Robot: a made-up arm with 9 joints. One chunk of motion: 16 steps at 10 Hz.
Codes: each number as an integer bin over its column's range. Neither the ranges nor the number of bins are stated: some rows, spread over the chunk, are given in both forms.
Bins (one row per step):
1: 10 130 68 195 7 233 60 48 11
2: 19 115 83 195 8 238 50 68 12
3: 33 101 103 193 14 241 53 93 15
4: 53 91 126 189 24 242 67 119 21
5: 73 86 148 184 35 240 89 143 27
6: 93 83 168 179 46 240 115 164 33
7: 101 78 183 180 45 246 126 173 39
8: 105 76 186 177 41 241 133 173 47
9: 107 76 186 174 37 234 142 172 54
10: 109 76 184 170 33 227 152 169 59
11: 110 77 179 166 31 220 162 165 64
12: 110 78 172 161 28 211 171 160 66
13: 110 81 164 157 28 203 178 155 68
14: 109 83 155 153 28 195 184 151 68
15: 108 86 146 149 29 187 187 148 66
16: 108 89 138 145 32 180 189 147 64
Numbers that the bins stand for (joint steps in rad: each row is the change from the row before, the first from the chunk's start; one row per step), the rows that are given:
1: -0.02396 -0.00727 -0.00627 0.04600 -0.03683 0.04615 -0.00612 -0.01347 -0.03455
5: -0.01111 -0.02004 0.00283 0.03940 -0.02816 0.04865 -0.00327 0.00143 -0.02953
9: -0.00418 -0.02295 0.00715 0.03340 -0.02754 0.04651 0.00192 0.00598 -0.02106
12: -0.00357 -0.02236 0.00556 0.02560 -0.03033 0.03830 0.00476 0.00410 -0.01729
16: -0.00398 -0.01917 0.00169 0.01600 -0.02909 0.02724 0.00653 0.00206 -0.01792
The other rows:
2: -0.02213 -0.01163 -0.00456 0.04600 -0.03652 0.04793 -0.00710 -0.01033 -0.03424
3: -0.01927 -0.01569 -0.00229 0.04480 -0.03466 0.04900 -0.00680 -0.00641 -0.03329
4: -0.01519 -0.01859 0.00033 0.04240 -0.03156 0.04936 -0.00543 -0.00233 -0.03141
6: -0.00704 -0.02091 0.00511 0.03640 -0.02475 0.04865 -0.00073 0.00473 -0.02765
7: -0.00540 -0.02236 0.00681 0.03700 -0.02506 0.05079 0.00035 0.00614 -0.02576
8: -0.00459 -0.02295 0.00715 0.03520 -0.02630 0.04900 0.00104 0.00614 -0.02325
10: -0.00377 -0.02295 0.00693 0.03100 -0.02878 0.04401 0.00290 0.00551 -0.01949
11: -0.00357 -0.02265 0.00636 0.02860 -0.02940 0.04151 0.00388 0.00488 -0.01792
13: -0.00357 -0.02149 0.00465 0.02320 -0.03033 0.03544 0.00545 0.00331 -0.01667
14: -0.00377 -0.02091 0.00363 0.02080 -0.03033 0.03259 0.00604 0.00269 -0.01667
15: -0.00398 -0.02004 0.00260 0.01840 -0.03002 0.02973 0.00633 0.00222 -0.01729

